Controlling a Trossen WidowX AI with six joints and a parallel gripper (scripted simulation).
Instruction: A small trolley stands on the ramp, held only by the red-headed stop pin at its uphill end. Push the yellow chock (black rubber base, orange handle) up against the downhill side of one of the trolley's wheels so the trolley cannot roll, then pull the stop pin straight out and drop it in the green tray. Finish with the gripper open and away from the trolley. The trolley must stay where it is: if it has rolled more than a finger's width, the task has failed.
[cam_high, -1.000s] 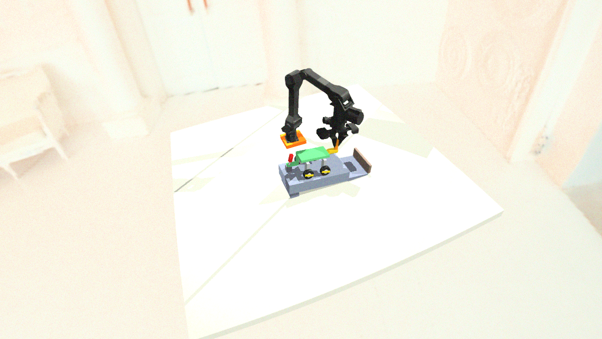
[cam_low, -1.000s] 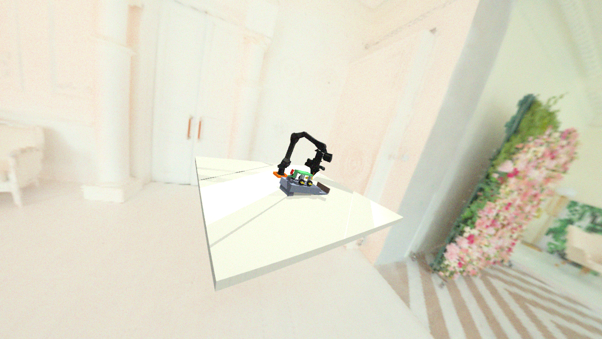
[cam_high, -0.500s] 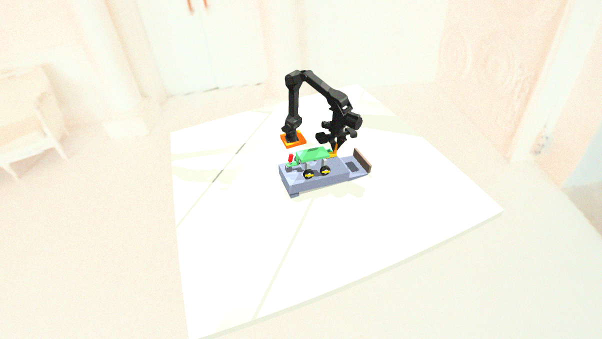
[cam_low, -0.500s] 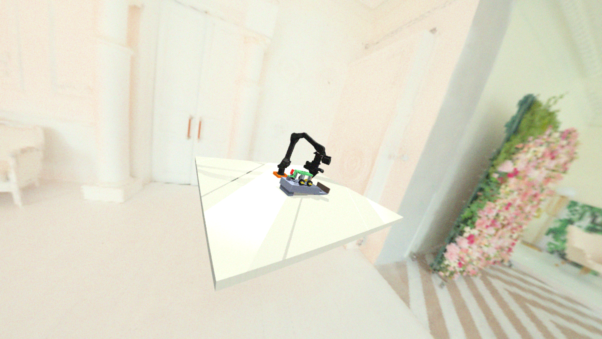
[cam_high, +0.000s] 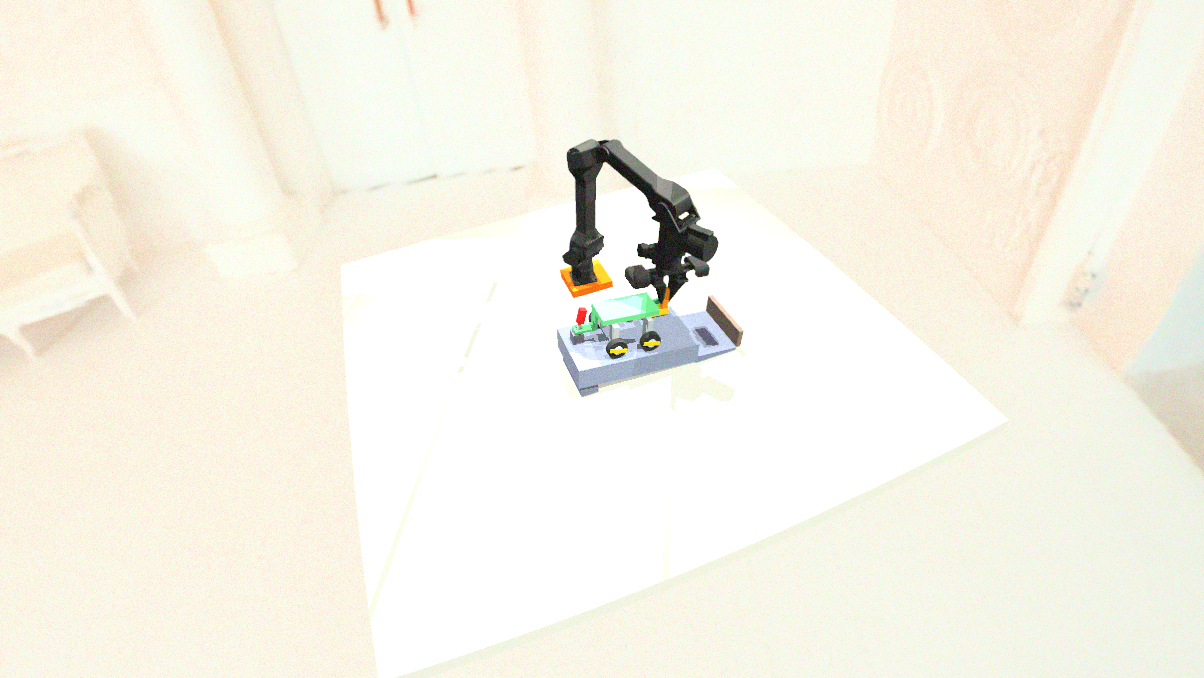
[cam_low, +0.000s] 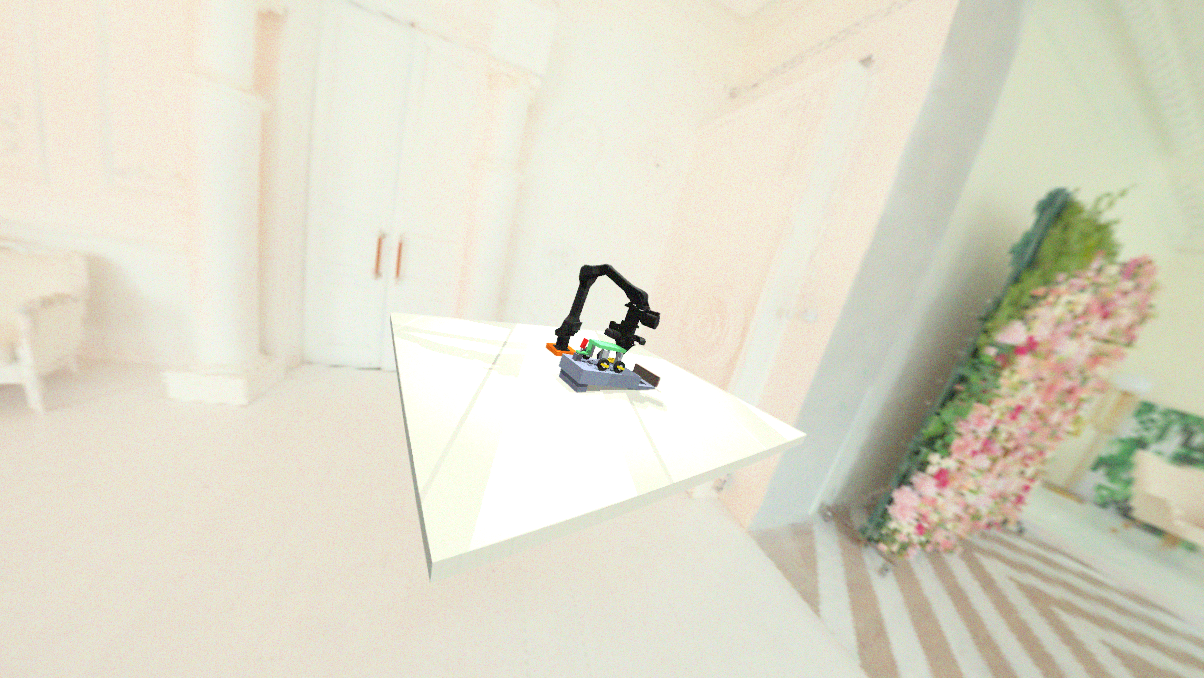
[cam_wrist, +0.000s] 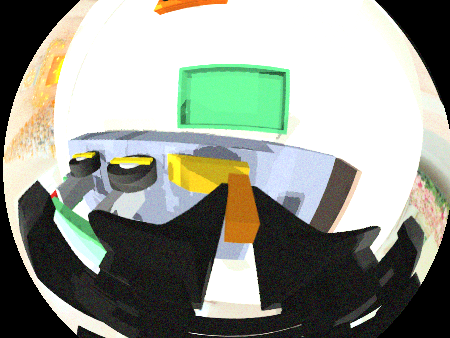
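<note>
Now: gripper tip 210 mm to the left of the red-headed stop pin, 60 mm short of it and 40 mm below it. From my gripper tip the other things lie so: grey-blue ramp: 110 mm to the right, 70 mm ahead, 40 mm below; then green tray: 100 mm below, 60 mm behind, 30 mm to the right; then yellow chock: 20 mm to the right.
</note>
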